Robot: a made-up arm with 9 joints. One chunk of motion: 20 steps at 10 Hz.
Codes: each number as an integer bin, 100 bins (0 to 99) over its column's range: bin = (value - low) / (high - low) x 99, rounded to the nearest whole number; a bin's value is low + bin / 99 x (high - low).
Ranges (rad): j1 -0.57..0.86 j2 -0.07..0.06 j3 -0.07..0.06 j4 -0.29..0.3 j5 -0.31..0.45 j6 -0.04..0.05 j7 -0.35..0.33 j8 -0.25..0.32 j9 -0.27..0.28
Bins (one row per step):
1: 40 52 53 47 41 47 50 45 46
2: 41 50 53 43 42 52 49 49 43
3: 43 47 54 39 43 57 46 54 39
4: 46 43 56 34 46 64 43 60 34
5: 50 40 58 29 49 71 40 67 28
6: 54 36 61 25 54 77 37 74 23
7: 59 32 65 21 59 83 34 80 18
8: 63 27 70 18 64 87 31 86 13
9: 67 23 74 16 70 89 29 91 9
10: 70 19 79 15 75 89 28 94 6
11: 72 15 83 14 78 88 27 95 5
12: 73 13 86 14 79 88 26 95 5
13: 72 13 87 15 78 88 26 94 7
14: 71 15 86 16 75 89 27 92 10
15: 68 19 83 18 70 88 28 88 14
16: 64 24 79 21 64 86 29 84 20
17: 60 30 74 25 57 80 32 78 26
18: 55 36 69 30 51 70 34 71 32
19: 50 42 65 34 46 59 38 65 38
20: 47 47 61 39 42 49 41 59 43
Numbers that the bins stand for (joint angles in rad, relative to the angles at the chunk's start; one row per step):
1: 0.0078 -0.0017 -0.0004 -0.0099 0.0047 0.0027 -0.0066 0.0091 -0.0144
2: 0.0222 -0.0043 -0.0004 -0.0337 0.0124 0.0073 -0.0134 0.0321 -0.0311
3: 0.0511 -0.0083 0.0009 -0.0576 0.0201 0.0118 -0.0340 0.0609 -0.0533
4: 0.0944 -0.0135 0.0035 -0.0874 0.0431 0.0182 -0.0546 0.0955 -0.0811
5: 0.1522 -0.0175 0.0062 -0.1172 0.0662 0.0245 -0.0753 0.1358 -0.1144
6: 0.2100 -0.0227 0.0101 -0.1410 0.1045 0.0300 -0.0959 0.1761 -0.1422
7: 0.2822 -0.0280 0.0154 -0.1648 0.1429 0.0355 -0.1165 0.2106 -0.1700
8: 0.3400 -0.0345 0.0219 -0.1827 0.1813 0.0391 -0.1371 0.2452 -0.1978
9: 0.3978 -0.0398 0.0272 -0.1946 0.2274 0.0409 -0.1508 0.2739 -0.2200
10: 0.4411 -0.0451 0.0337 -0.2006 0.2658 0.0409 -0.1577 0.2912 -0.2367
11: 0.4700 -0.0503 0.0390 -0.2066 0.2888 0.0400 -0.1645 0.2970 -0.2422
12: 0.4844 -0.0529 0.0429 -0.2066 0.2965 0.0400 -0.1714 0.2970 -0.2422
13: 0.4700 -0.0529 0.0442 -0.2006 0.2888 0.0400 -0.1714 0.2912 -0.2311
14: 0.4556 -0.0503 0.0429 -0.1946 0.2658 0.0409 -0.1645 0.2797 -0.2144
15: 0.4122 -0.0451 0.0390 -0.1827 0.2274 0.0400 -0.1577 0.2567 -0.1922
16: 0.3544 -0.0385 0.0337 -0.1648 0.1813 0.0382 -0.1508 0.2336 -0.1589
17: 0.2967 -0.0306 0.0272 -0.1410 0.1276 0.0327 -0.1302 0.1991 -0.1256
18: 0.2244 -0.0227 0.0206 -0.1112 0.0815 0.0236 -0.1165 0.1588 -0.0922
19: 0.1522 -0.0148 0.0154 -0.0874 0.0431 0.0136 -0.0890 0.1242 -0.0589
20: 0.1089 -0.0083 0.0101 -0.0576 0.0124 0.0045 -0.0684 0.0897 -0.0311

